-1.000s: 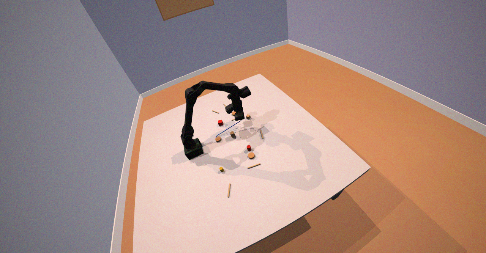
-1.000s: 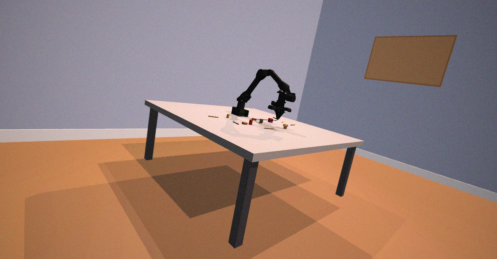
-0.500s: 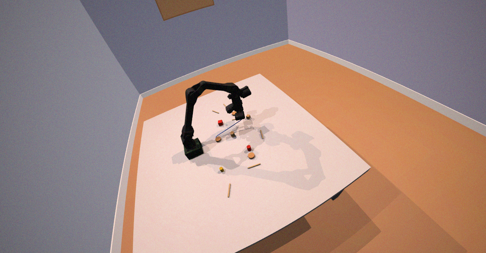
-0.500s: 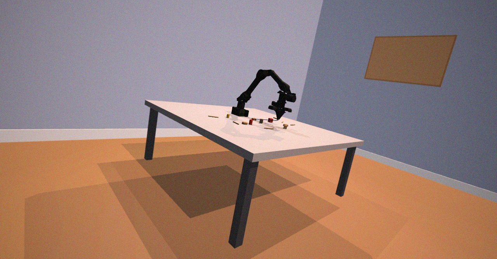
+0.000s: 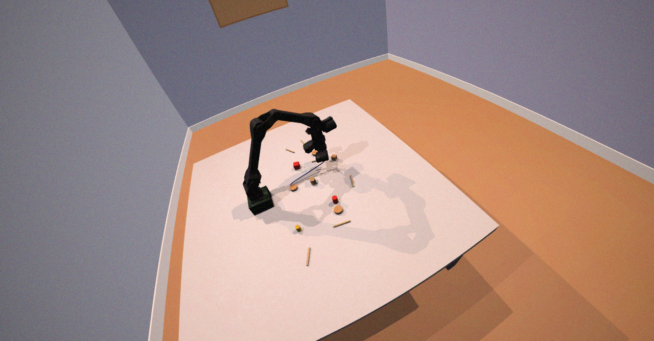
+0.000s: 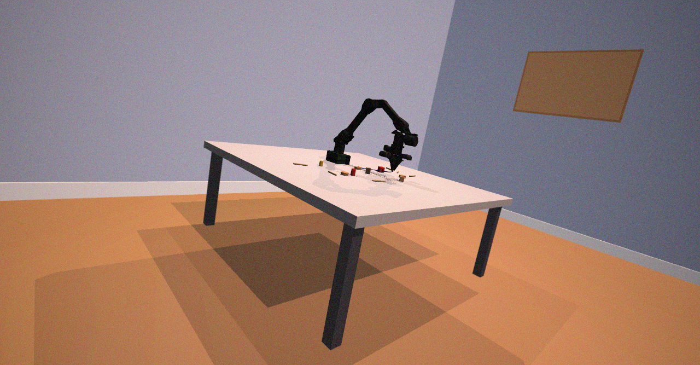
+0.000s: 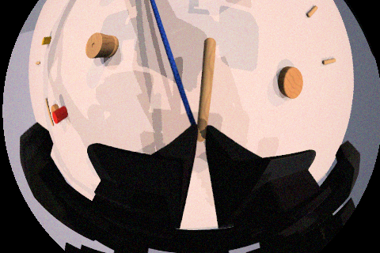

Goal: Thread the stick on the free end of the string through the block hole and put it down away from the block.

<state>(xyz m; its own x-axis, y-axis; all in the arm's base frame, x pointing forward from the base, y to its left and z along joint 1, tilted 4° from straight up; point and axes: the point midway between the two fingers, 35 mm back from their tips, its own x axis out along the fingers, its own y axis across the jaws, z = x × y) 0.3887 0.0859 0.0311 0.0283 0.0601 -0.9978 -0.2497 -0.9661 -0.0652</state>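
My gripper tip is 150 mm past the red block, 70 mm to the right of it and 30 mm above it. From my gripper tip the other things lie so: small wooden block: 60 mm ahead, 30 mm below, 20 mm to the left; wooden cylinder: 100 mm behind, 90 mm to the right, 30 mm below; thin wooden stick: 10 mm behind.
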